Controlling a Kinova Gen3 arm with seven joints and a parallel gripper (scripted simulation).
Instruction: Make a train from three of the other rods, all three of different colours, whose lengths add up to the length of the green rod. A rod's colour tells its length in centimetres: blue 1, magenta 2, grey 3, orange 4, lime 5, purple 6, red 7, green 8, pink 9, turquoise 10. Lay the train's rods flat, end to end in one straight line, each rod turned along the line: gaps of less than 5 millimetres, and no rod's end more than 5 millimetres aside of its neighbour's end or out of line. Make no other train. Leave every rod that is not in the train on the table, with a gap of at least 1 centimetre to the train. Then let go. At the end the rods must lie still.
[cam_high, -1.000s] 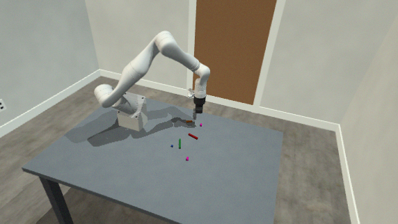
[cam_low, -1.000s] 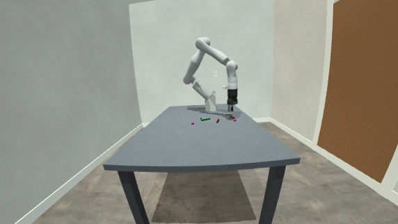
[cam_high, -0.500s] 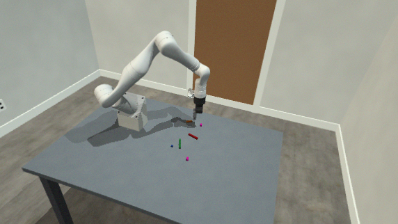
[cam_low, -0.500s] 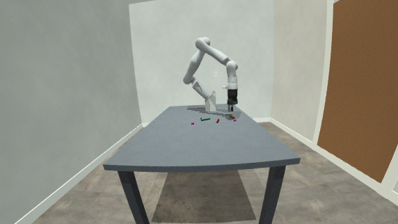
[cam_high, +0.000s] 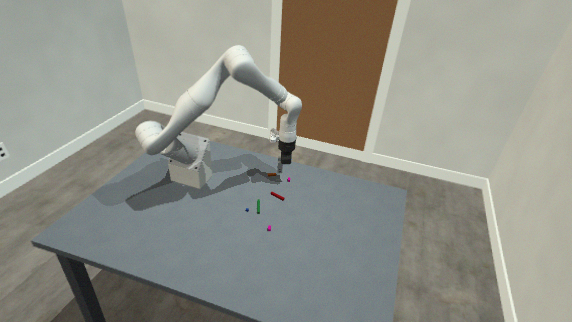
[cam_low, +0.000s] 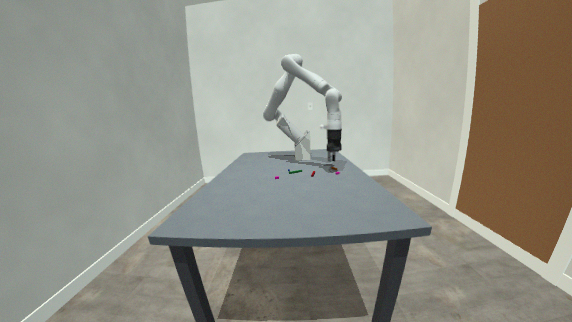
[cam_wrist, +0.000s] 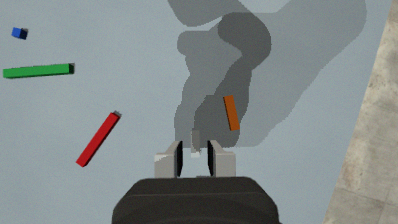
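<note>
Right now the grey rod is 70 mm below my hand. Also, from my hand: orange rod: 70 mm below, 50 mm behind, 30 mm to the left; then red rod: 110 mm to the right, 70 mm below, 30 mm ahead; then green rod: 200 mm to the right, 70 mm below, 20 mm behind.
</note>
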